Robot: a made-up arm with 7 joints. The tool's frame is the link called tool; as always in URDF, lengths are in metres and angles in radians.
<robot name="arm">
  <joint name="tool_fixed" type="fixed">
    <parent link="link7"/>
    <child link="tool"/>
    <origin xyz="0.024 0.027 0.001" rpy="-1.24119 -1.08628 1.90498"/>
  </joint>
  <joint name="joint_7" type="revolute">
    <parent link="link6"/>
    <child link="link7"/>
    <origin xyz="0.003 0.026 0.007" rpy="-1.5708 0 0"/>
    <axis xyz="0 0 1"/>
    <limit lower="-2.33" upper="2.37"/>
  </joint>
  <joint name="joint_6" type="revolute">
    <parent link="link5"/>
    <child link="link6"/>
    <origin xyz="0.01 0.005 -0.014" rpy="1.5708 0 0"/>
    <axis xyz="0 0 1"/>
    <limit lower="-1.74" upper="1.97"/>
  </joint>
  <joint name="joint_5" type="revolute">
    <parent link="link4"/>
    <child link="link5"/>
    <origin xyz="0.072 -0.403 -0.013" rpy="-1.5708 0 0"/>
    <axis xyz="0 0 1"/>
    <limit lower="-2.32" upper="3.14"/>
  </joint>
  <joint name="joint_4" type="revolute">
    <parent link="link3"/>
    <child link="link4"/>
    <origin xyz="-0.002 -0.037 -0.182" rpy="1.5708 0 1.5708"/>
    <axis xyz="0 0 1"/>
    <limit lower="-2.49" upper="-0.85"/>
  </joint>
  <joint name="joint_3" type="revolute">
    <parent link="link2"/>
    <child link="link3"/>
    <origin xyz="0.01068 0.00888 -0.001" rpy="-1.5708 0 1.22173"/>
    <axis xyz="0 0 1"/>
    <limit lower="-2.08" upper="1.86"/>
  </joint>
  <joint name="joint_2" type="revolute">
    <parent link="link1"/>
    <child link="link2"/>
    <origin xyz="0.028 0.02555 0.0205" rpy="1.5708 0 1.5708"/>
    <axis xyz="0 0 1"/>
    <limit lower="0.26" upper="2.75"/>
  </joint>
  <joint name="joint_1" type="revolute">
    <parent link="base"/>
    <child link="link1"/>
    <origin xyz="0.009 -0.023 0.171" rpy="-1.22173 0 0"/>
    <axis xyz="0 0 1"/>
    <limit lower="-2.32" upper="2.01"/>
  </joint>
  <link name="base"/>
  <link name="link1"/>
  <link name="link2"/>
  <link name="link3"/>
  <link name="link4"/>
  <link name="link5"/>
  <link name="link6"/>
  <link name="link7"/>
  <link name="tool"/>
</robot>
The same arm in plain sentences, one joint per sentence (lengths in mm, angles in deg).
The arm has seven revolute joints in a row. What follows holds with every joint at zero, and every direction is one of the base frame's. The first joint sits 9 mm along +x and 23 mm along -y and 171 mm along +z from the base frame's origin and turns about the direction (0, 0.9397, 0.342), from -132.93 to 115.16 deg. The second joint sits 28 mm along +x and 28 mm along +y and 17 mm along -z from the first joint and turns about +x, from 14.9 to 157.56 deg. The third joint sits 1 mm along -x and 12 mm along +y and 7 mm along -z from the second joint and turns about +z, from -119.18 to 106.57 deg. The fourth joint sits 37 mm along +x and 2 mm along -y and 182 mm along -z from the third joint and turns about +y, from -142.67 to -48.7 deg. The fifth joint sits 72 mm along -x and 13 mm along -y and 403 mm along -z from the fourth joint and turns about +z, from -132.93 to 179.91 deg. The sixth joint sits 10 mm along -x and 5 mm along -y and 14 mm along -z from the fifth joint and turns about +y, from -99.69 to 112.87 deg. The seventh joint sits 3 mm along -x and 7 mm along +y and 26 mm along +z from the sixth joint and turns about +z, from -133.5 to 135.79 deg. The tool frame, which is the frame that the pose is given for, sits 24 mm along -x and 27 mm along -y and 1 mm along +z from the seventh joint; its axes are the base frame's turned by roll -71.12, pitch -62.24 and yaw -70.85 deg (as in URDF: about the fixed x, then y, then z).
